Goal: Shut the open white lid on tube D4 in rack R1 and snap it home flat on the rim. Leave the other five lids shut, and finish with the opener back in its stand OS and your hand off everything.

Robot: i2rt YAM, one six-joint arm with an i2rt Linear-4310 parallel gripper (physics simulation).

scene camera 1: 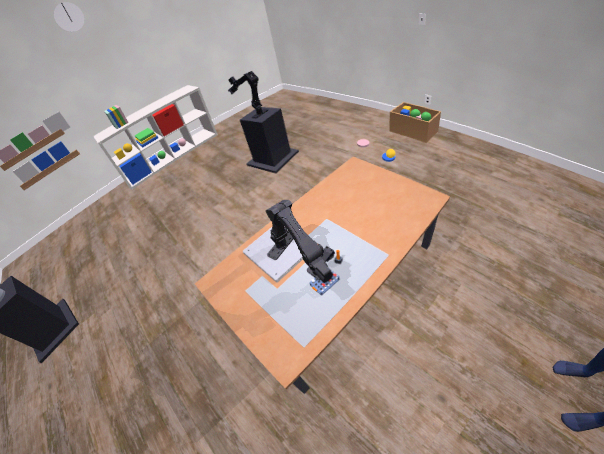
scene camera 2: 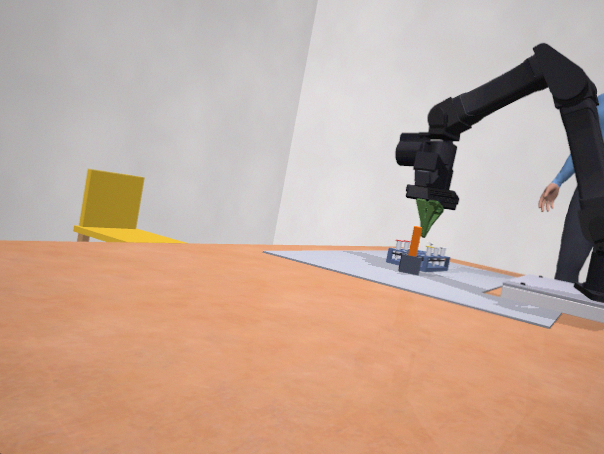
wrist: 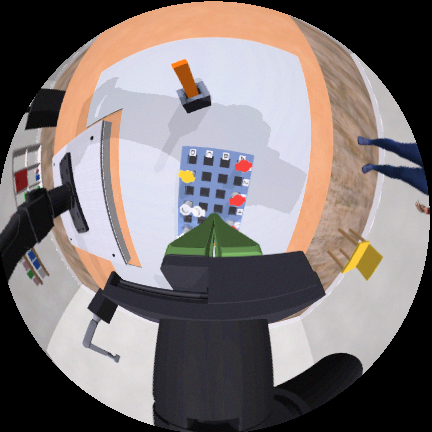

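Where they show: gripper, fingertip midpoint: (scene camera 2: pixel 422 237) (wrist: pixel 213 217); arm's base at its link origin: (scene camera 1: pixel 281 245) (scene camera 2: pixel 602 297) (wrist: pixel 71 194).
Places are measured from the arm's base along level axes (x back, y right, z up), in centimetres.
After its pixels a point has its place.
Blue rack R1 (scene camera 1: pixel 318 291) {y 14.5, x -33.3, z -1.7 cm} (scene camera 2: pixel 436 269) {y 6.6, x -29.2, z -2.1 cm} (wrist: pixel 197 183) {y 5.9, x -31.9, z 0.5 cm} lies on the pale mat. In the wrist view, tube D4's rim (wrist: pixel 185 209) {y 8.6, x -30.1, z 1.6 cm} is near the rack's left edge, and its open white lid (wrist: pixel 198 211) {y 8.5, x -31.9, z 3.0 cm} sticks out to the right. A yellow lid (wrist: pixel 187 176) {y 4.7, x -31.3, z 2.3 cm} and red lids (wrist: pixel 243 165) {y 4.3, x -37.3, z 2.3 cm} (wrist: pixel 237 200) {y 8.1, x -36.3, z 2.3 cm} sit on other tubes; the nearest tubes are partly hidden by the fingers. My gripper (scene camera 2: pixel 424 236) {y 9.2, x -33.5, z 3.7 cm} (wrist: pixel 213 217) {y 9.2, x -33.5, z 3.7 cm} is shut and empty, its green fingertips above the rack. The orange opener (scene camera 1: pixel 338 253) {y -6.9, x -33.2, z 4.2 cm} (scene camera 2: pixel 416 240) {y -7.3, x -32.7, z 3.6 cm} (wrist: pixel 186 80) {y -6.4, x -33.0, z 3.4 cm} stands in dark stand OS (scene camera 1: pixel 338 260) {y -5.2, x -33.9, z 0.3 cm} (scene camera 2: pixel 410 265) {y -7.7, x -32.8, z -1.0 cm} (wrist: pixel 196 104) {y -4.9, x -33.2, z -0.8 cm}.
The pale mat (scene camera 1: pixel 305 320) {y 30.4, x -35.8, z -2.6 cm} (scene camera 2: pixel 325 262) {y -18.5, x -45.3, z -2.5 cm} (wrist: pixel 270 90) {y -8.2, x -44.8, z -2.5 cm} lies on the orange table (scene camera 1: pixel 370 200) {y -56.8, x -28.9, z -2.8 cm} (scene camera 2: pixel 250 350) {y -70.8, x -34.5, z -2.8 cm}. The arm's grey base plate (scene camera 1: pixel 275 267) {y 13.8, x -5.8, z -0.1 cm} (wrist: pixel 90 165) {y -2.5, x -12.3, z -0.1 cm} is beside it, left of the rack in the wrist view. A yellow chair (scene camera 2: pixel 112 202) (wrist: pixel 367 257) stands beyond the table.
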